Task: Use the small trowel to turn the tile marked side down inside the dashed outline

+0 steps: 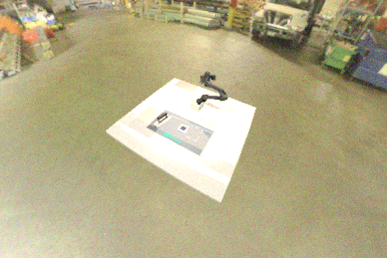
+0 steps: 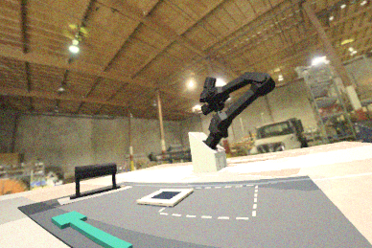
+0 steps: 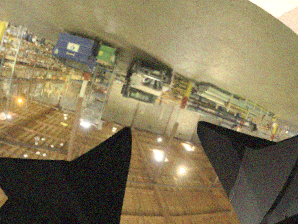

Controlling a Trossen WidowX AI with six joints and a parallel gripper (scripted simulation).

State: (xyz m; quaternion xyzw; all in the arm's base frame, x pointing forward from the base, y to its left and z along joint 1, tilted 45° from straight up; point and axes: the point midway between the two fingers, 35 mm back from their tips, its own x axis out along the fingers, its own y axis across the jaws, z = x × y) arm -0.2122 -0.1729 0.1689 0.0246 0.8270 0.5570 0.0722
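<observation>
My gripper tip is 66 cm short of the dark mat, 3 cm to the right of it and 35 cm above it. Also, from my gripper tip: tile (63 cm ahead, 5 cm to the left, 33 cm below); teal T-shaped piece (80 cm ahead, 2 cm to the left, 33 cm below).
</observation>
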